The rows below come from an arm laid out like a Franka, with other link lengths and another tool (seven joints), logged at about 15 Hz.
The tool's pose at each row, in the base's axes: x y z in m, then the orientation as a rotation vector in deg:
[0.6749 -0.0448 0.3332 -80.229 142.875 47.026]
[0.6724 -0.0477 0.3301 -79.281 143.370 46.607]
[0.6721 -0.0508 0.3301 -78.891 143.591 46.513]
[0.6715 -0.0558 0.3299 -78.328 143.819 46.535]
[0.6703 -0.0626 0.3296 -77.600 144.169 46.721]
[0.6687 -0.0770 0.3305 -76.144 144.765 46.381]
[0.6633 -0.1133 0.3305 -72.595 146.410 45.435]
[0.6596 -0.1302 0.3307 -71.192 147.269 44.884]
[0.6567 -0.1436 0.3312 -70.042 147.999 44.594]
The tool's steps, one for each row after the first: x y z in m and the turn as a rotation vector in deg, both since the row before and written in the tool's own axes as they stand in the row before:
[0.0047 -0.0003 0.0013 0.442 -0.129 0.626]
[0.0024 -0.0011 -0.0016 0.124 -0.046 0.277]
[0.0041 -0.0017 -0.0024 0.088 -0.146 0.373]
[0.0057 -0.0021 -0.0033 -0.005 -0.159 0.533]
[0.0109 -0.0047 -0.0083 0.490 -0.325 0.924]
[0.0289 -0.0121 -0.0190 1.217 -0.589 2.361]
[0.0138 -0.0054 -0.0090 0.557 -0.040 1.025]
[0.0107 -0.0044 -0.0074 0.336 -0.013 0.876]

